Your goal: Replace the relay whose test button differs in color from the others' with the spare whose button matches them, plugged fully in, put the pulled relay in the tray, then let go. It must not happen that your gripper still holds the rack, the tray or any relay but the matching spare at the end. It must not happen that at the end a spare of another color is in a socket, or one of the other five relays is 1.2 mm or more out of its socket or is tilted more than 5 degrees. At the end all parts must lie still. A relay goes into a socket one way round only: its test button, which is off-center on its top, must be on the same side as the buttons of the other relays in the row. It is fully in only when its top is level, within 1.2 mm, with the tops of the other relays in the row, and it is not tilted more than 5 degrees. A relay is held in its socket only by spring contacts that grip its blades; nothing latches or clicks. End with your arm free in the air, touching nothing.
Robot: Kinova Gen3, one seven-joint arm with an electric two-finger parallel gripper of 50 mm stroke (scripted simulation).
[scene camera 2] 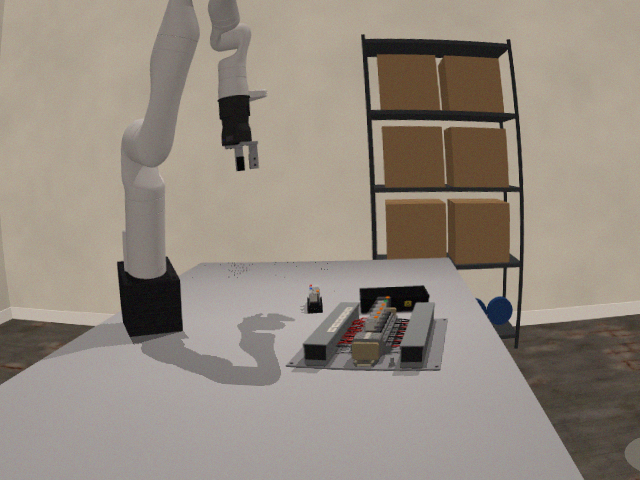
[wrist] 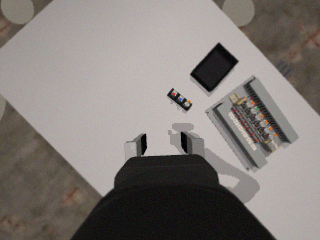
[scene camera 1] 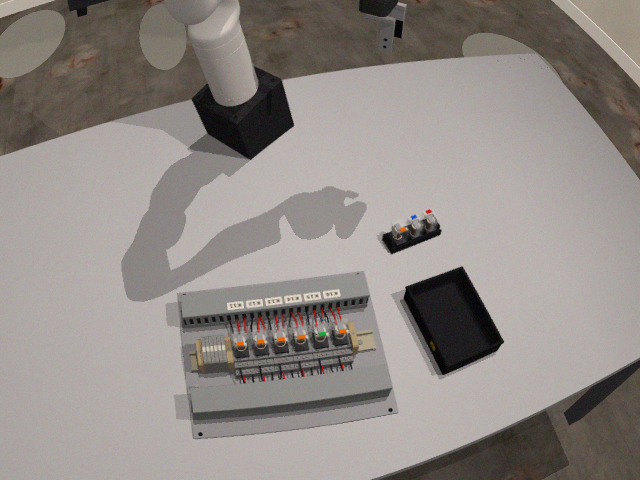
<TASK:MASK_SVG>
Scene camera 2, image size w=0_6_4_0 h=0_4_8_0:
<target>my gripper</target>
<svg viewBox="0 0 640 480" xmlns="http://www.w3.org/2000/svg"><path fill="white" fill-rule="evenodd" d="M220 100L219 118L222 121L223 127L221 134L222 146L225 146L226 150L234 149L236 171L245 170L244 145L249 147L250 169L259 168L258 141L252 141L249 126L249 97L232 97Z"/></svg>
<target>black tray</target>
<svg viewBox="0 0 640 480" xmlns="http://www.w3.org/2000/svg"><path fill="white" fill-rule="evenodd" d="M430 296L424 285L360 288L361 313L369 312L377 297L391 297L391 308L396 308L396 312L413 311L416 302L429 302Z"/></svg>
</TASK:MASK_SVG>
